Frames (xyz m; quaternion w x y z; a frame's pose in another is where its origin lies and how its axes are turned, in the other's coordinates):
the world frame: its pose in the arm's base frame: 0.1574 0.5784 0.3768 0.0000 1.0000 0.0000 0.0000
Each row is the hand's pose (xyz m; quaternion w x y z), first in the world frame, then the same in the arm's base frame.
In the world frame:
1: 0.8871 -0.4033 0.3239 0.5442 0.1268 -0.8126 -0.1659
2: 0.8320 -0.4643 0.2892 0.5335 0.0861 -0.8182 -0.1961
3: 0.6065 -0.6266 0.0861 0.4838 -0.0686 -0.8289 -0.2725
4: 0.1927 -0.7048 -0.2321 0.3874 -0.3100 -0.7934 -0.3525
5: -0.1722 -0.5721 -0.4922 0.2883 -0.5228 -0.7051 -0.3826
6: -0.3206 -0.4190 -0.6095 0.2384 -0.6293 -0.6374 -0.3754
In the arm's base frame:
1: 1.0445 0.9817 0.0529 0.1268 -0.5442 -0.1659 0.8126
2: 0.9894 1.0427 0.0876 0.0861 -0.5335 -0.1961 0.8182
3: 0.7639 1.2050 0.2907 0.0686 0.4838 0.2725 -0.8289
4: 0.3501 1.2832 0.6089 0.3100 0.3874 0.3525 -0.7934
5: -0.0148 1.1505 0.8690 0.5228 0.2883 0.3826 -0.7051
6: -0.1632 0.9974 0.9863 0.6293 0.2384 0.3754 -0.6374

